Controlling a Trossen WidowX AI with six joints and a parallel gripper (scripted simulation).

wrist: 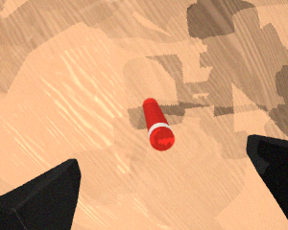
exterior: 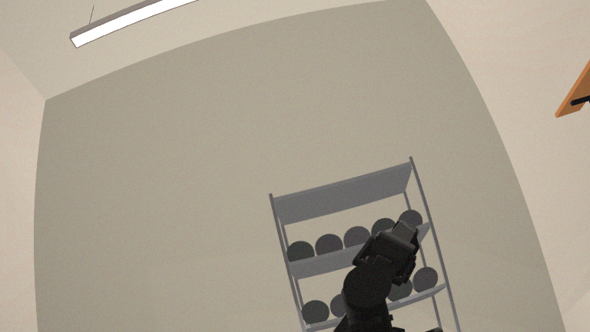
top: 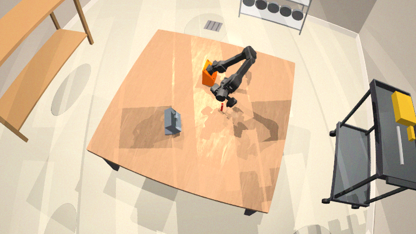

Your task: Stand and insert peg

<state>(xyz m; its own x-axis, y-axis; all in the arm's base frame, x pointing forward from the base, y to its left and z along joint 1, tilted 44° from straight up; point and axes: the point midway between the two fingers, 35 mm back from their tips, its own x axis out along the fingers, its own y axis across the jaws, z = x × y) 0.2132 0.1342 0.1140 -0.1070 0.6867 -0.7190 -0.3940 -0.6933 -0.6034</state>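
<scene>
The red peg is 4 cm below my gripper tip. Round my gripper tip: grey sloped panel (25 cm to the right, 24 cm ahead, 3 cm below).
</scene>
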